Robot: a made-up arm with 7 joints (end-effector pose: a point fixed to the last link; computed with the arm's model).
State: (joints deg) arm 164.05 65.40 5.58 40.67 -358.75 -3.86 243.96
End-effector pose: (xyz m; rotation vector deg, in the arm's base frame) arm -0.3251 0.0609 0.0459 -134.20 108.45 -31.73
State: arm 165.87 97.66 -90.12 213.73 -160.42 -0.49 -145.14
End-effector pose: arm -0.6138 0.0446 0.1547 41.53 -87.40 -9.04
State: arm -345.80 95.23 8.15 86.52 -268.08 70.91 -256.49
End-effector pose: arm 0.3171 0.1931 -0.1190 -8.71 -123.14 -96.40
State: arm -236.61 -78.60 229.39 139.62 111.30 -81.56 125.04
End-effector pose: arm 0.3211 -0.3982 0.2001 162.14 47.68 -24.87
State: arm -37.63 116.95 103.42 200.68 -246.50 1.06 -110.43
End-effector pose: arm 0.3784 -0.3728 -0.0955 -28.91 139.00 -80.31
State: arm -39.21 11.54 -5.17 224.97 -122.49 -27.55 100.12
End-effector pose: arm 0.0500 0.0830 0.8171 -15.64 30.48 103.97
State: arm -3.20 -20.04 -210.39 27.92 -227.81 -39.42 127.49
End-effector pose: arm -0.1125 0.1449 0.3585 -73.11 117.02 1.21
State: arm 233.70 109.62 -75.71 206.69 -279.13 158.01 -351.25
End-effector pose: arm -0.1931 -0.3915 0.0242 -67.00 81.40 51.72
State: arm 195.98 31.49 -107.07 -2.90 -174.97 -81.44 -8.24
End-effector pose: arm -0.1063 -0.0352 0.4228 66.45 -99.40 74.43
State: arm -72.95 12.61 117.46 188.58 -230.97 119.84 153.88
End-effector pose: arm -0.0959 -0.1308 0.8184 -128.11 -33.62 66.76
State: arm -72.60 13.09 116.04 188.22 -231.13 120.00 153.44
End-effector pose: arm -0.0930 -0.1316 0.8191 -127.42 -32.51 66.52
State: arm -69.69 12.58 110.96 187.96 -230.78 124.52 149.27
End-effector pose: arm -0.0886 -0.1175 0.8148 -129.11 -33.95 60.41
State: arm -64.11 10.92 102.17 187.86 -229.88 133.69 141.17
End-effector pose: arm -0.0837 -0.0884 0.8032 -133.77 -39.11 48.09
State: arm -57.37 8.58 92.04 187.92 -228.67 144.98 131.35
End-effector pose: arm -0.0804 -0.0553 0.7859 -140.01 -47.94 32.99
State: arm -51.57 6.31 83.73 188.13 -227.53 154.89 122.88
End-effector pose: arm -0.0796 -0.0304 0.7690 -145.34 -57.94 19.70
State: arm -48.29 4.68 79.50 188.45 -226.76 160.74 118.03
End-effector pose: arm -0.0817 -0.0175 0.7581 -148.24 -65.31 11.60
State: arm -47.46 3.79 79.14 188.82 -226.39 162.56 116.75
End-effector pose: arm -0.0854 -0.0134 0.7538 -149.02 -68.77 8.65
